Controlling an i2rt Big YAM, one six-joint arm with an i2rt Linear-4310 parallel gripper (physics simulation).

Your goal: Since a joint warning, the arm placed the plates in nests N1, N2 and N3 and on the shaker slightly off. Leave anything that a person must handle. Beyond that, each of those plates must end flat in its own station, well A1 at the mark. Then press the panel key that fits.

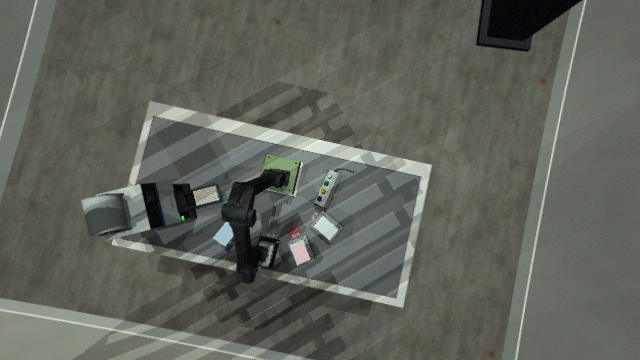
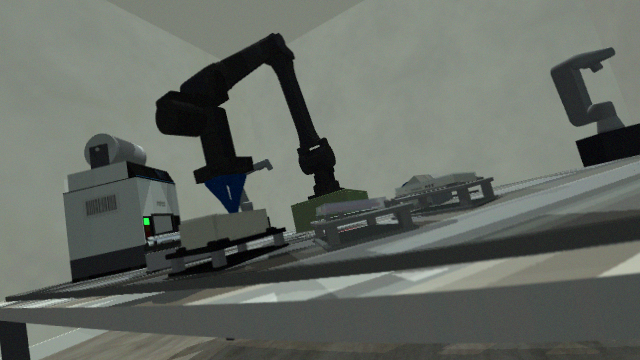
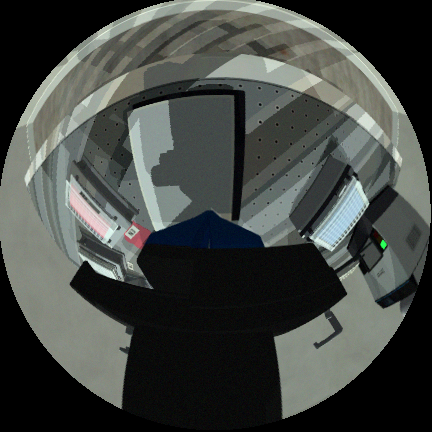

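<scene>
My gripper [image 2: 230,206] [image 3: 209,216] has its blue fingers shut on nothing. It points straight down over the white plate [image 2: 222,225] [image 3: 155,132] [image 1: 268,255] that sits on the black shaker base [image 2: 210,251]. The fingertips are at the plate's top; I cannot tell whether they touch it. A pale blue plate [image 1: 223,233] [image 3: 341,217] lies to one side. A pink plate [image 1: 298,251] [image 3: 85,211] lies on the other side, with a red tag [image 1: 294,232] [image 3: 133,233] marked N3 beside it. A white plate [image 1: 326,226] sits in the nest beyond that. The key panel [image 1: 326,188] has green, yellow and blue keys.
A plate reader [image 1: 156,206] [image 2: 116,210] [image 3: 393,250] with a green light stands at the table's left end, with a well plate [image 1: 206,195] on its tray. The arm stands on a green base [image 1: 286,168] [image 2: 333,198]. A grey arm [image 2: 581,89] stands far off to the right.
</scene>
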